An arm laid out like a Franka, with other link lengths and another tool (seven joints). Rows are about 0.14 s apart.
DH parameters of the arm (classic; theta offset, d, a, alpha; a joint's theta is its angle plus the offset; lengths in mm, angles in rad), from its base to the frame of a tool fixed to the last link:
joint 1: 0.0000 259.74 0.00 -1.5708
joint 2: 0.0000 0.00 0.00 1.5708
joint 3: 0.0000 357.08 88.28 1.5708
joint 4: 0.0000 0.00 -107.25 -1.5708
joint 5: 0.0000 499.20 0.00 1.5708
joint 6: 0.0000 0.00 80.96 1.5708
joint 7: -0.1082 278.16 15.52 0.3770
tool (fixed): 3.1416 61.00 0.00 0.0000
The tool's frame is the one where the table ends.
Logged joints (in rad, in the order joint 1, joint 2, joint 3, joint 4, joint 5, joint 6, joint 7), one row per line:
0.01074 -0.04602 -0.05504 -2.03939 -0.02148 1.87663 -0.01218
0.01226 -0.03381 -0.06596 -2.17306 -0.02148 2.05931 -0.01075
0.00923 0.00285 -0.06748 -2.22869 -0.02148 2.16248 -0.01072
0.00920 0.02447 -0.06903 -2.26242 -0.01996 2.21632 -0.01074
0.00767 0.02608 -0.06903 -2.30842 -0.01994 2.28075 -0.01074
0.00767 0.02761 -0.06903 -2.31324 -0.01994 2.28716 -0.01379
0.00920 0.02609 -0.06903 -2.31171 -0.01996 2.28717 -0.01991
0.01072 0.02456 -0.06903 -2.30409 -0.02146 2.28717 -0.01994
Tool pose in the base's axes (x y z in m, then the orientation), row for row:
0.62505 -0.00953 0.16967 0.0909 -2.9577 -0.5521
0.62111 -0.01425 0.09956 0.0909 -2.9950 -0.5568
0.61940 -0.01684 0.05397 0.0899 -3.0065 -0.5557
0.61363 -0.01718 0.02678 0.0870 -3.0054 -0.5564
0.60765 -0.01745 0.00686 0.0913 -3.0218 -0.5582
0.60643 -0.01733 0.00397 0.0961 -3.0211 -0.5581
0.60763 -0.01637 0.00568 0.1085 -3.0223 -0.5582
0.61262 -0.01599 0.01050 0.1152 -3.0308 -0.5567
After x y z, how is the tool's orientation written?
As a rotation vector, in radians.
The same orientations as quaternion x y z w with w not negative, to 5 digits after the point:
0.03013 -0.98045 -0.18302 0.06567
0.02979 -0.98163 -0.18250 0.04694
0.02937 -0.98208 -0.18152 0.04141
0.02843 -0.98203 -0.18181 0.04193
0.02968 -0.98237 -0.18147 0.03365
0.03125 -0.98231 -0.18147 0.03393
0.03526 -0.98222 -0.18141 0.03313
0.03734 -0.98245 -0.18046 0.02896

